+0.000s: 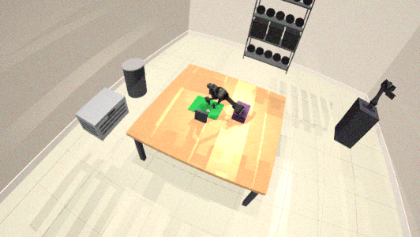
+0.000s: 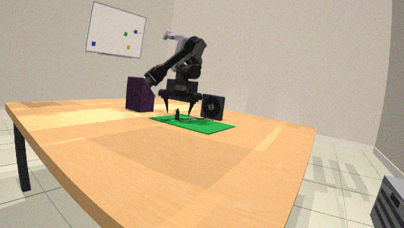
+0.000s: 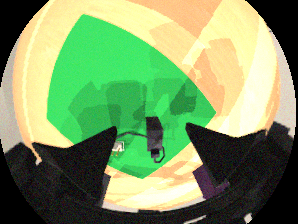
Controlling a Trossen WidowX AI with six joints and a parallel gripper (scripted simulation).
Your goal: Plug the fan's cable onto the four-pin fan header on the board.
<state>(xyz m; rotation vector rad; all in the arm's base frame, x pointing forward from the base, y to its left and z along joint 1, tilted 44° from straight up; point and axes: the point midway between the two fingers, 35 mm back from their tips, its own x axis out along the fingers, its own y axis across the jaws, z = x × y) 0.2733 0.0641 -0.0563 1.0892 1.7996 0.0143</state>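
My gripper tip is 1 cm to the right of the dark fan plug, 1 cm past it and 1 cm above it. Also, from my gripper tip: green board 5 cm to the left, 5 cm ahead, 4 cm below; then black square fan 23 cm to the left, 3 cm above.
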